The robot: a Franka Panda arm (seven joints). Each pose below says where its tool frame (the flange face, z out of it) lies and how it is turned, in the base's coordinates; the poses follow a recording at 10 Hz.
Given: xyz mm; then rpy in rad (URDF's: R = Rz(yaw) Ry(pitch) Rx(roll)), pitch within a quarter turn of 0, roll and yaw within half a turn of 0.
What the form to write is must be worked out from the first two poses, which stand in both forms.
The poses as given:
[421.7, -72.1, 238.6, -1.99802, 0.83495, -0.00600]
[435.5, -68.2, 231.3, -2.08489, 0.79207, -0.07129]
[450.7, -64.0, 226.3, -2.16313, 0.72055, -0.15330]
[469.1, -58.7, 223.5, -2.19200, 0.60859, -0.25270]
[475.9, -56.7, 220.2, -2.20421, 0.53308, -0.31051]
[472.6, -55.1, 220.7, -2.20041, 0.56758, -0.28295]
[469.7, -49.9, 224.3, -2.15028, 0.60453, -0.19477]
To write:
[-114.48, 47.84, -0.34, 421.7, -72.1, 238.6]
[-119.46, 45.38, -4.08, 435.5, -68.2, 231.3]
[-123.94, 41.28, -8.78, 450.7, -64.0, 226.3]
[-125.59, 34.87, -14.48, 469.1, -58.7, 223.5]
[-126.29, 30.54, -17.79, 475.9, -56.7, 220.2]
[-126.07, 32.52, -16.21, 472.6, -55.1, 220.7]
[-123.20, 34.64, -11.16, 469.7, -49.9, 224.3]

